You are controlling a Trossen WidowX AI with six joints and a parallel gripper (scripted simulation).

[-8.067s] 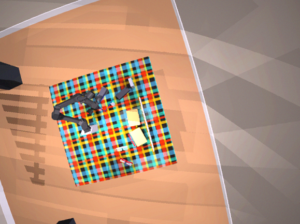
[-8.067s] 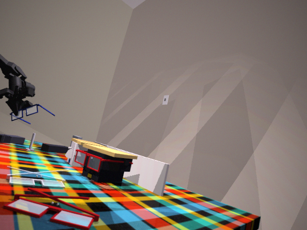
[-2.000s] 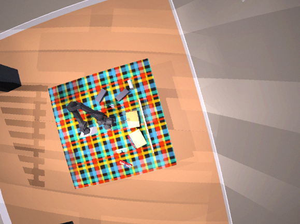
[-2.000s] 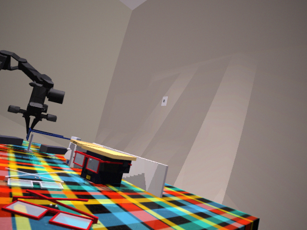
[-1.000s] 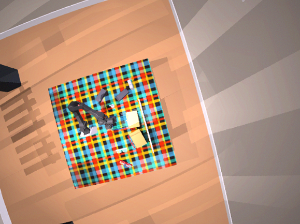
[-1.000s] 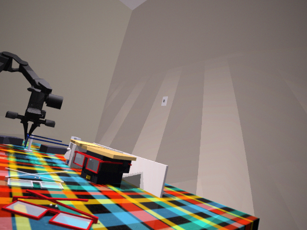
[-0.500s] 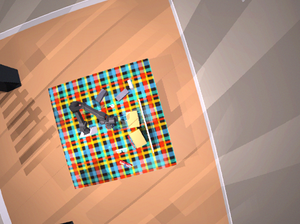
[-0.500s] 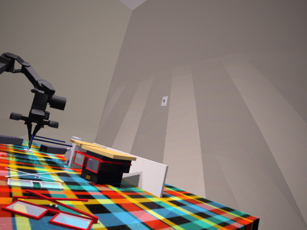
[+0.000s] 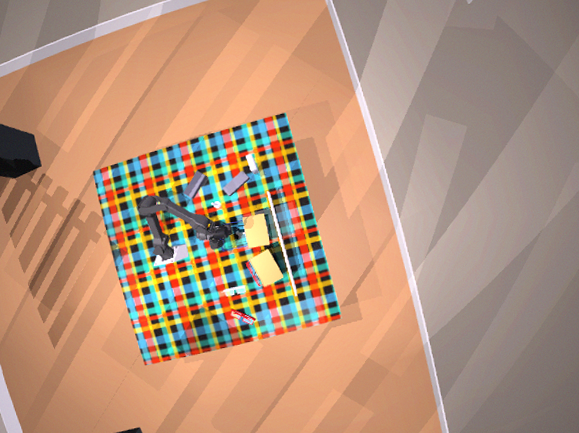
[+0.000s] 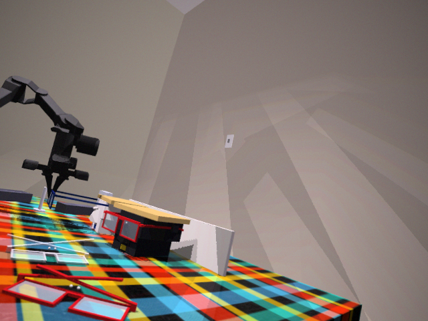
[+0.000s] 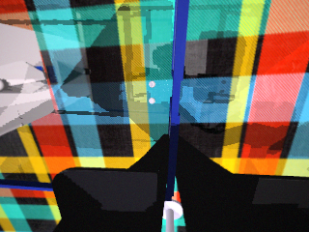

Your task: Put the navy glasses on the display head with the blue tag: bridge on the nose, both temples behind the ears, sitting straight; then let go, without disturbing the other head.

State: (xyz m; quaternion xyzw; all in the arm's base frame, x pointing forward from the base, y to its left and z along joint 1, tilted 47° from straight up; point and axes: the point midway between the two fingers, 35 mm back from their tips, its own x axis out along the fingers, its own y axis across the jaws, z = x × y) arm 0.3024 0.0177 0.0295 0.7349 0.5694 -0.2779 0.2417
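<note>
My gripper tip is 180 mm short of the white display head, 60 mm to the left of it and 10 mm above it. Also, from my gripper tip: black display head: 160 mm ahead, 280 mm to the right, 10 mm below; grey post: 10 mm ahead, 160 mm to the left, 40 mm below; white upright panel: 310 mm ahead, 180 mm to the right, 10 mm below.
</note>
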